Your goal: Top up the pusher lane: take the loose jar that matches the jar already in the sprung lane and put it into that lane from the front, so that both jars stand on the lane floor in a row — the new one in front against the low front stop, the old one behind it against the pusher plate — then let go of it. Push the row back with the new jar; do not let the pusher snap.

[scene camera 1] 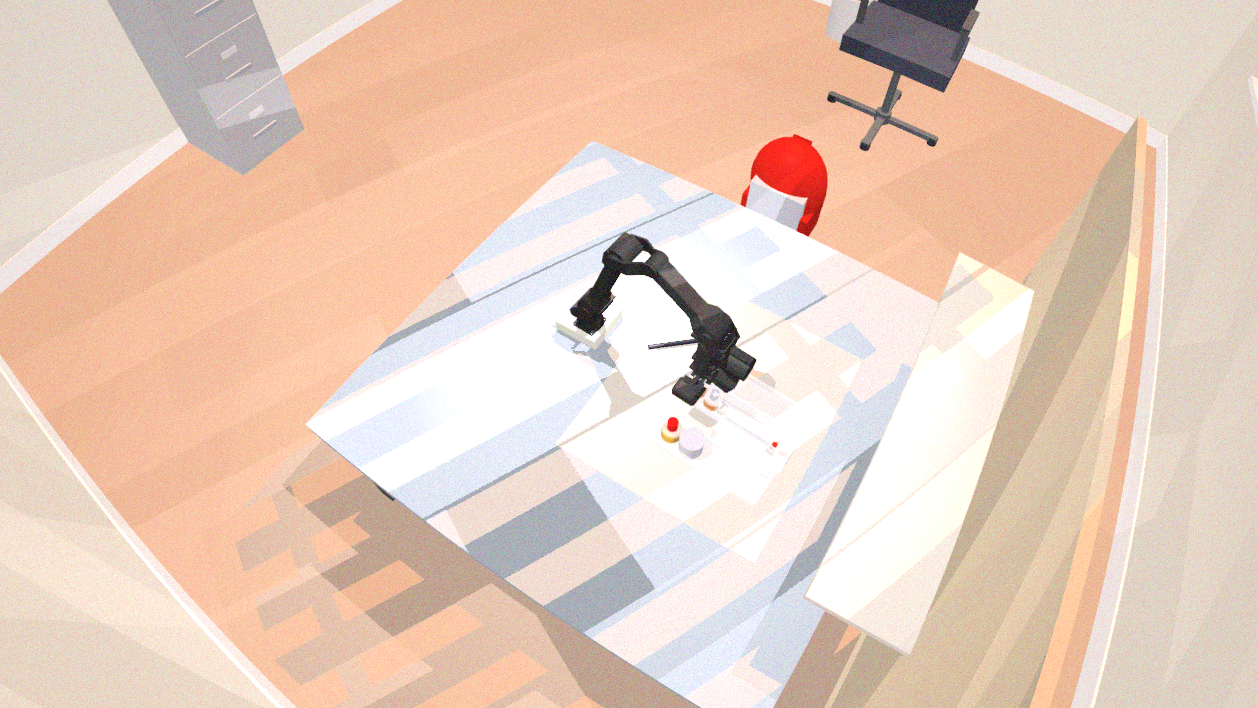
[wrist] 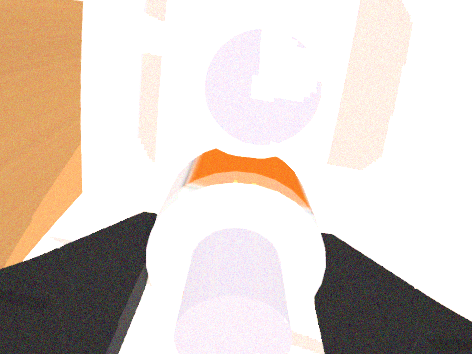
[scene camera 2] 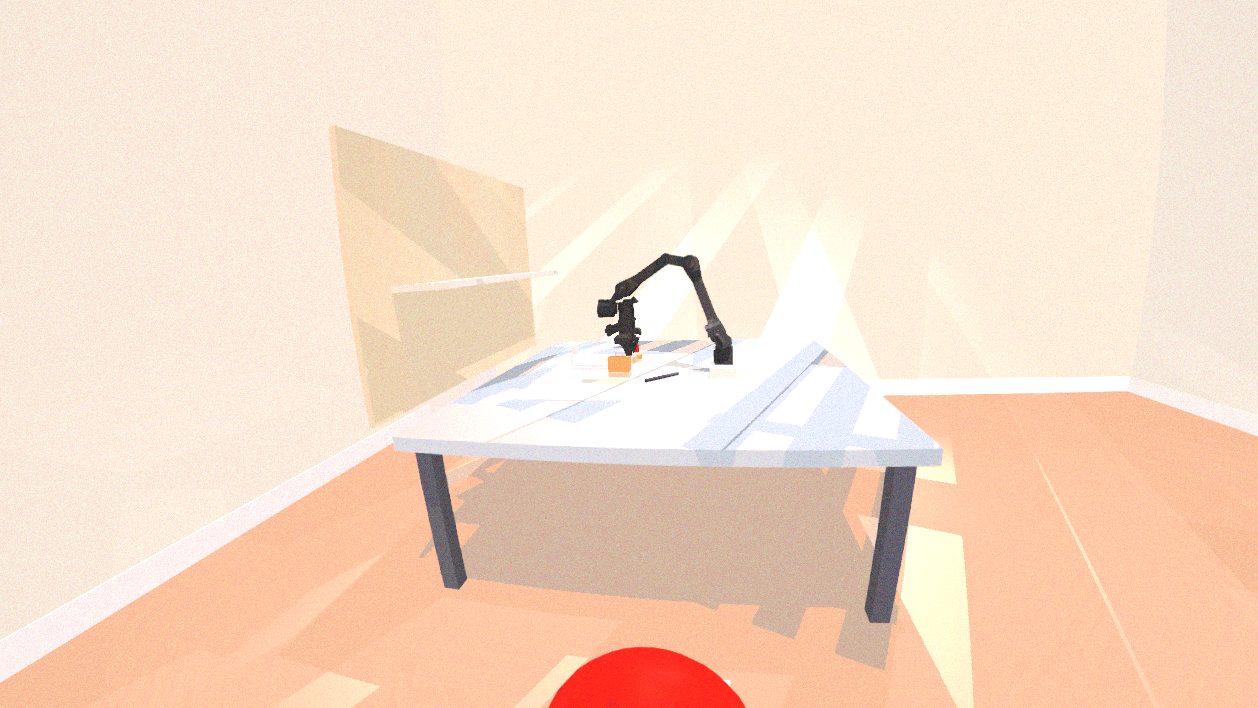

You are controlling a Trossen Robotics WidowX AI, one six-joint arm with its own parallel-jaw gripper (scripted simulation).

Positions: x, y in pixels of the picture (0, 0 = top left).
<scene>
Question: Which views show my gripper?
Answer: Scene camera 1, the wrist view and scene camera 2: all of them.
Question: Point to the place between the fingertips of my gripper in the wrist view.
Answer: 236, 238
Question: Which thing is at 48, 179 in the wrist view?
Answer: An orange box.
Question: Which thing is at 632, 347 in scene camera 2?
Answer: My gripper.
</scene>
